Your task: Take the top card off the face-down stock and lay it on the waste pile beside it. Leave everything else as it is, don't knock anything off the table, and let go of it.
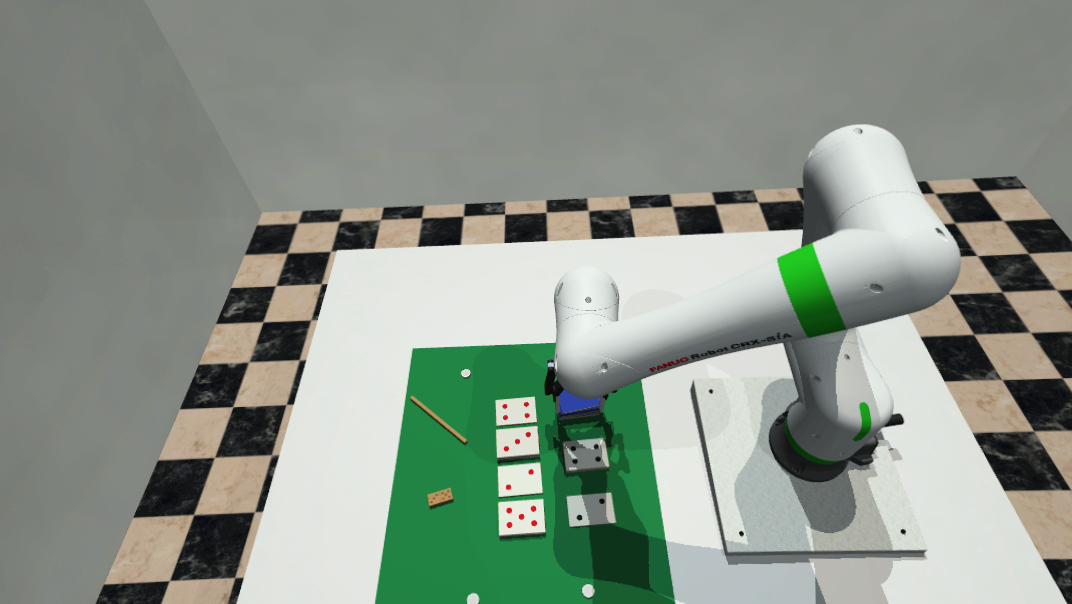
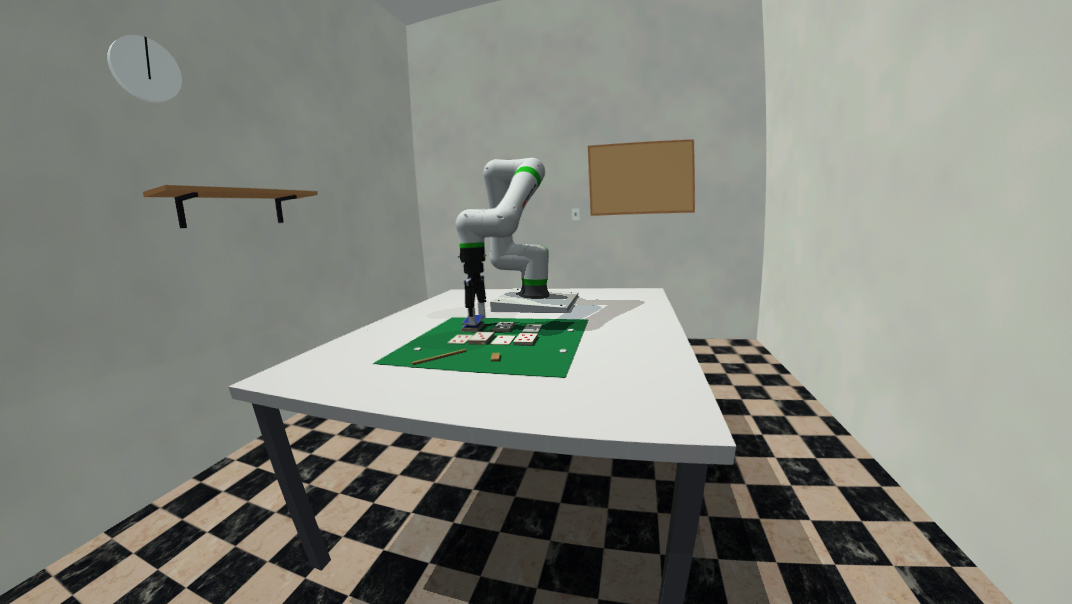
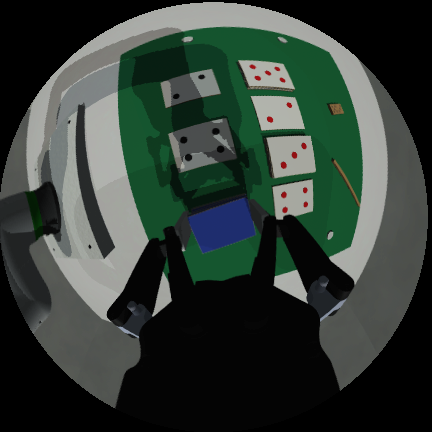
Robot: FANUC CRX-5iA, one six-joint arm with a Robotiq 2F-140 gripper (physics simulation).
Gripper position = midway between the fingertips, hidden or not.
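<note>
There is a blue-backed card (image 3: 229, 222) here, and I can see a green mat (image 2: 543, 359) as well. The mat also appears in image 3 (image 3: 161, 193). As for my own gripper (image 2: 477, 321), I find it visible in image 3 (image 3: 219, 213) too.
</note>
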